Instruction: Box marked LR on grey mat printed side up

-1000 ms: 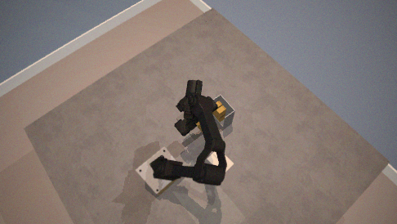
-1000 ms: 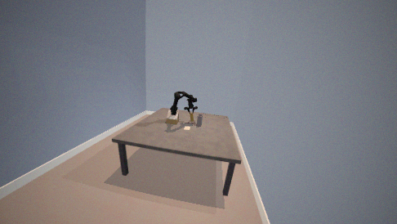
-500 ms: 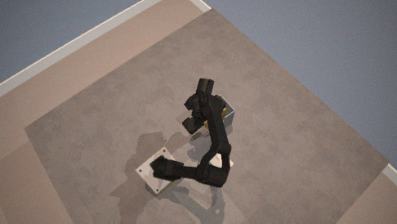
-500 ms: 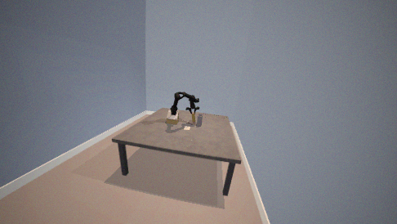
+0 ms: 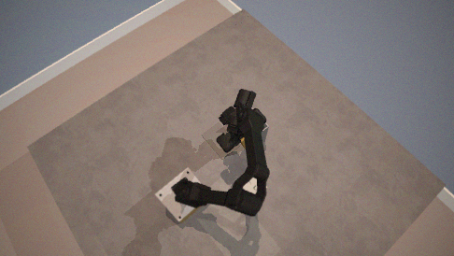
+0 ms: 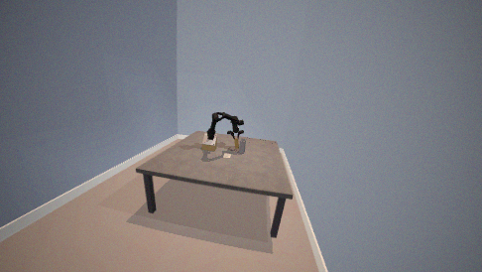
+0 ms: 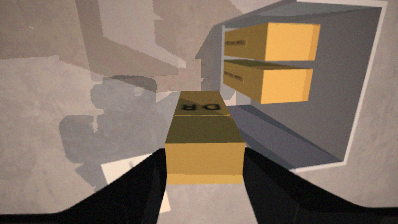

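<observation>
Right now the grey mat is 5 cm behind my gripper tip, 10 cm to the left of it and 15 cm below it.
</observation>
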